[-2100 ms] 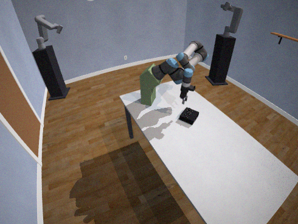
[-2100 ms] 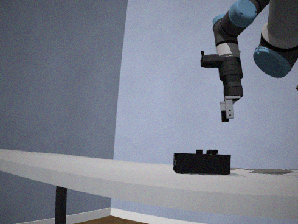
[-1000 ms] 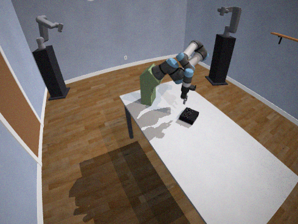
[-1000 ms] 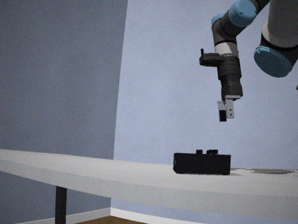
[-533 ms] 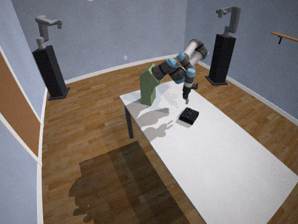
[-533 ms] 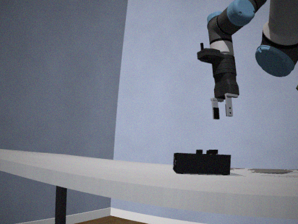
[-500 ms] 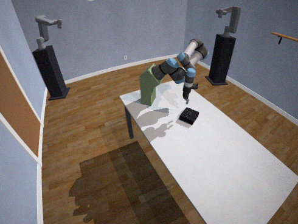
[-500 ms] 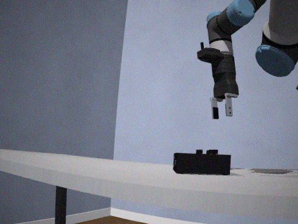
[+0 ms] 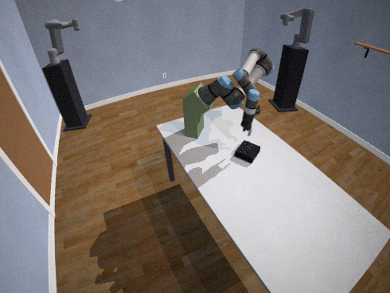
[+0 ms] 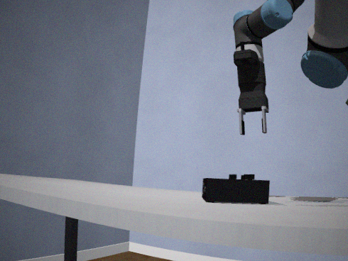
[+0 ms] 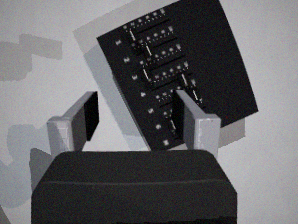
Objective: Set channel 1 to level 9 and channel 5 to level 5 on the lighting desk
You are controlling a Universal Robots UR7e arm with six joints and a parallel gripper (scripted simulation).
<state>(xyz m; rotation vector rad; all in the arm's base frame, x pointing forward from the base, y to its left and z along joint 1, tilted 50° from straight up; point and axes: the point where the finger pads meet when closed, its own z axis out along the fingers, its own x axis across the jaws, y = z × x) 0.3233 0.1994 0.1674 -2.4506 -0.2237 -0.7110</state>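
Now: hand 3 cm past the channel 1 fader cap, 4 cm to the right of it and 12 cm above it. Round my hand: channel 2 fader cap: 1 cm behind, 3 cm to the left, 12 cm below; then channel 3 fader cap: 12 cm below; then channel 5 fader cap: 6 cm ahead, 12 cm below.
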